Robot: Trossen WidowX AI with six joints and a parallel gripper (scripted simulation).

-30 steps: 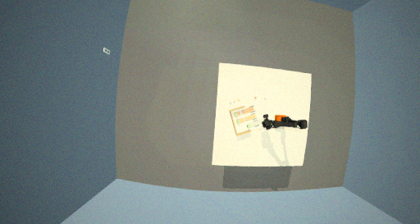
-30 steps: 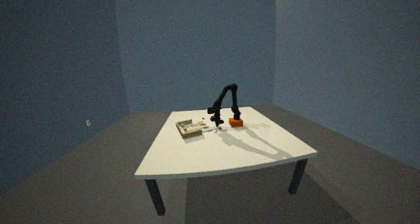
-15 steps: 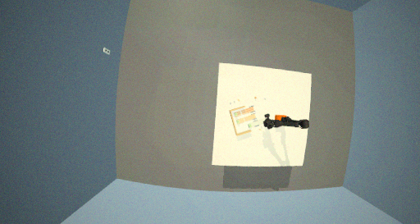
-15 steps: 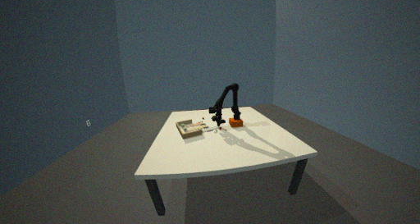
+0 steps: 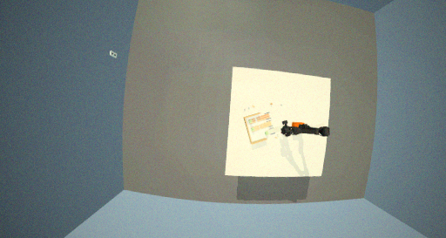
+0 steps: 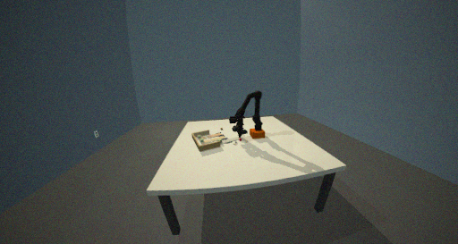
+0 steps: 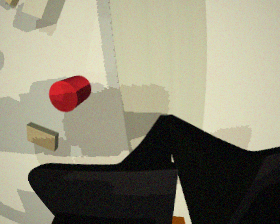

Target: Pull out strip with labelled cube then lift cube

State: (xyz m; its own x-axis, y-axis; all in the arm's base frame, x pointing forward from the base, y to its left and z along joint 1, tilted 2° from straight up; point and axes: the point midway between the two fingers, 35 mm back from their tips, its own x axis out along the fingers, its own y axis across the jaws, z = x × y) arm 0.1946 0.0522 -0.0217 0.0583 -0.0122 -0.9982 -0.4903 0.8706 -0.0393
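Now: the strip 90 mm ahead of my gripper tip and 50 mm to the left of it. From my gripper tip the other things lie so: red cube 10 mm behind, 60 mm to the left, 10 mm above.
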